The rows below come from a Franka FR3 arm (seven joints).
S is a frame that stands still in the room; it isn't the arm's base.
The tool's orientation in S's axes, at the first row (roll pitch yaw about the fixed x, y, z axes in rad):
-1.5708 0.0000 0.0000
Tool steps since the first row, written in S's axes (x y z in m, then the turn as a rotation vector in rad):
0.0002 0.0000 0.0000 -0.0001 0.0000 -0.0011
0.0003 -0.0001 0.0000 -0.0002 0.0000 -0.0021
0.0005 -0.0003 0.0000 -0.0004 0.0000 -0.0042
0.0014 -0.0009 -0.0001 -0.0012 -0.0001 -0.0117
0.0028 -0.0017 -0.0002 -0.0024 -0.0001 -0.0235
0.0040 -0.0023 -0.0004 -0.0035 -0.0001 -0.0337
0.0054 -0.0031 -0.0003 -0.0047 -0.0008 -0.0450
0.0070 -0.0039 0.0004 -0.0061 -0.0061 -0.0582
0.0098 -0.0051 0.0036 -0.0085 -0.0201 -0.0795
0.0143 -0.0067 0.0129 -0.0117 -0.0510 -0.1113
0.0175 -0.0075 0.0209 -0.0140 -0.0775 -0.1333
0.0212 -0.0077 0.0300 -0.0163 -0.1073 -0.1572
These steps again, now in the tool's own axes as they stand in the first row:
0.0002 0.0000 0.0000 -0.0001 0.0011 0.0000
0.0003 0.0000 -0.0001 -0.0002 0.0021 0.0000
0.0005 0.0000 -0.0003 -0.0004 0.0042 0.0000
0.0014 0.0001 -0.0009 -0.0012 0.0117 -0.0001
0.0028 0.0002 -0.0017 -0.0024 0.0235 -0.0001
0.0040 0.0004 -0.0023 -0.0035 0.0337 -0.0001
0.0054 0.0003 -0.0031 -0.0047 0.0450 -0.0008
0.0070 -0.0004 -0.0039 -0.0061 0.0582 -0.0061
0.0098 -0.0036 -0.0051 -0.0085 0.0795 -0.0201
0.0143 -0.0129 -0.0067 -0.0117 0.1113 -0.0510
0.0175 -0.0209 -0.0075 -0.0140 0.1333 -0.0775
0.0212 -0.0300 -0.0077 -0.0163 0.1572 -0.1073

